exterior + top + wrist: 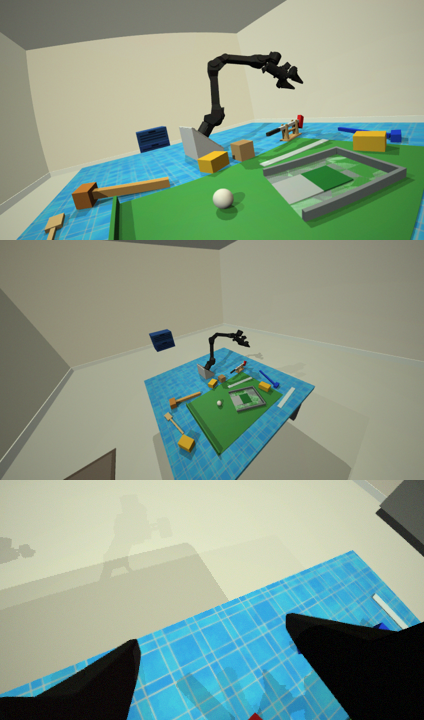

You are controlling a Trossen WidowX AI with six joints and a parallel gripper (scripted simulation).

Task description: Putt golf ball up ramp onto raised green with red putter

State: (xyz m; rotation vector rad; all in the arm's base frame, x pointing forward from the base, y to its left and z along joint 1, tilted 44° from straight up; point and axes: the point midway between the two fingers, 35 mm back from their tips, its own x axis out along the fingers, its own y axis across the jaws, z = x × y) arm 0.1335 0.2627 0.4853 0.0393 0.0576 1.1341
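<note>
My gripper tip is now 6 cm short of the wooden stand, 21 cm to the left of it and 19 cm above it. Also, from my gripper tip: mat: 33 cm ahead, 58 cm to the right, 22 cm below; white golf ball: 28 cm ahead, 71 cm to the right, 20 cm below; tan cube: 5 cm ahead, 49 cm to the right, 20 cm below.
</note>
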